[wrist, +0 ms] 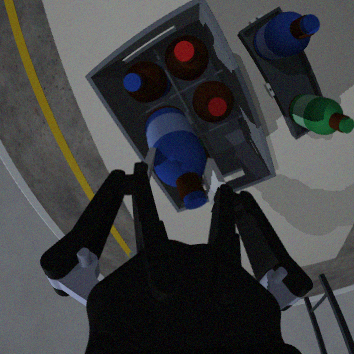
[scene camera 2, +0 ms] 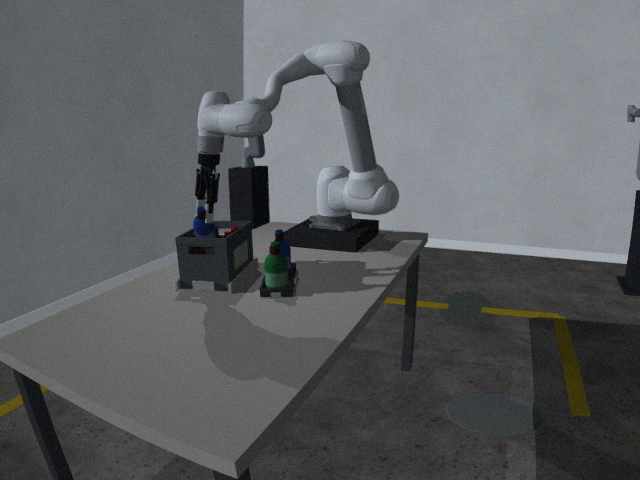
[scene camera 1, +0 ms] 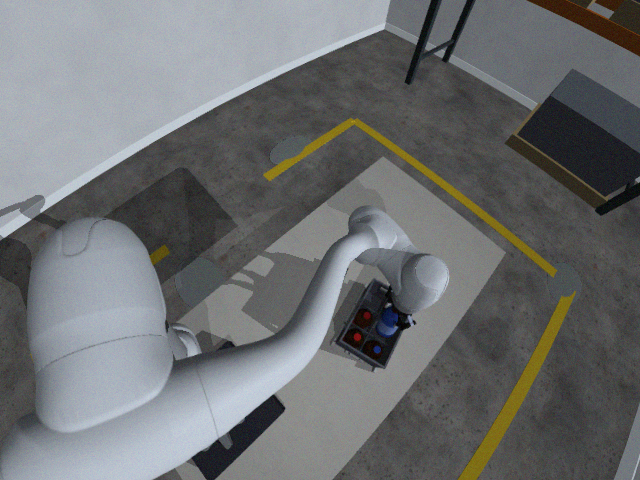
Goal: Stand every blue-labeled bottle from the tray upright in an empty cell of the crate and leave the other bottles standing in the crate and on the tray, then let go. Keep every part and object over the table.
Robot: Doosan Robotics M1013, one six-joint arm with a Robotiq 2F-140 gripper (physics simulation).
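Where they show: gripper, fingertip midpoint: [wrist: 179, 161] [scene camera 2: 204, 220] [scene camera 1: 392, 315]; arm's base, link origin: [scene camera 2: 334, 224].
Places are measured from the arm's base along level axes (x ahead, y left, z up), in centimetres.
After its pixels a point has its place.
My gripper [scene camera 2: 205, 209] {x 71.9, y -13.9, z 14.9 cm} [wrist: 179, 161] {x 71.9, y -13.9, z 14.9 cm} is shut on a blue-labeled bottle [scene camera 1: 387, 323] {x 68.7, y -14.7, z 14.7 cm} [scene camera 2: 204, 227] {x 74.7, y -11.5, z 13.1 cm} [wrist: 176, 145] {x 69.3, y -13.8, z 15.8 cm}, cap up and somewhat tilted, with its body partly above the rim of the grey crate [scene camera 2: 203, 268] {x 80.8, y -7.7, z 0.9 cm} [wrist: 260, 152] {x 74.8, y -1.0, z 8.1 cm}. Its base is hidden in scene camera 2. Two red-capped bottles [scene camera 1: 363, 318] {x 64.8, y -8.1, z 8.3 cm} [wrist: 213, 100] {x 65.4, y -8.6, z 9.9 cm} and a blue-capped bottle [scene camera 1: 373, 349] {x 59.9, y -18.6, z 9.6 cm} [wrist: 146, 82] {x 61.3, y -18.1, z 7.3 cm} stand in crate cells. A cell beside the held bottle looks empty in the wrist view. Another blue-labeled bottle [scene camera 2: 283, 250] {x 57.8, y 9.1, z 3.3 cm} [wrist: 281, 37] {x 56.8, y 3.7, z 5.2 cm} and a green bottle [scene camera 2: 276, 266] {x 73.5, y 16.6, z 3.0 cm} [wrist: 315, 114] {x 69.8, y 11.2, z 4.3 cm} stand on the dark tray [scene camera 2: 264, 292] {x 76.8, y 13.8, z -4.9 cm} [wrist: 286, 85] {x 65.0, y 10.1, z -5.8 cm}.
The crate and tray stand side by side on the pale table [scene camera 1: 439, 222] {x 134.2, y 1.4, z -6.4 cm} [scene camera 2: 124, 330] {x 118.7, y -5.6, z -6.3 cm}. The arm base [scene camera 2: 330, 235] {x 17.3, y 6.4, z -0.6 cm} is at the table's far end in scene camera 2. In scene camera 1 the arm covers part of the table.
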